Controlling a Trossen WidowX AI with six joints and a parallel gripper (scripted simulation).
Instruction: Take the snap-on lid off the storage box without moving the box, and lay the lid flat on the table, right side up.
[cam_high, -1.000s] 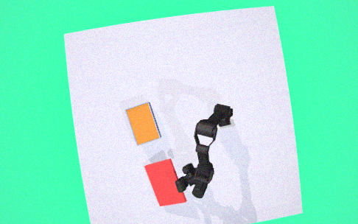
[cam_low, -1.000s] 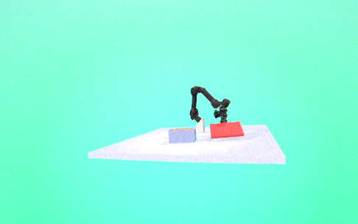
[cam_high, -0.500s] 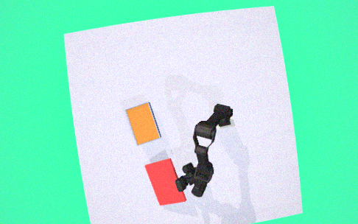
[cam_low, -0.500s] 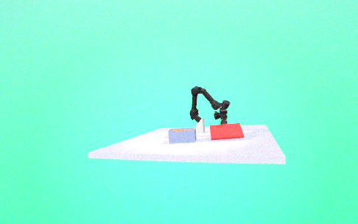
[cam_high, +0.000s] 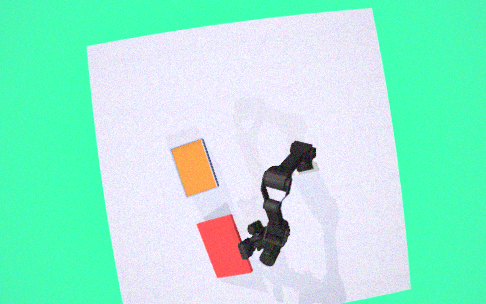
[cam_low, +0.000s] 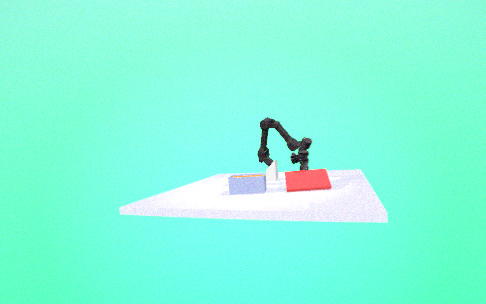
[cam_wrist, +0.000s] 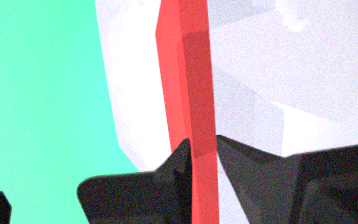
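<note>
The lid lies 70 mm ahead of my gripper tip, 30 mm below it and 10 mm to the left of it. From my gripper tip the other things lie so: storage box 330 mm to the right, 120 mm ahead, 40 mm below.
</note>
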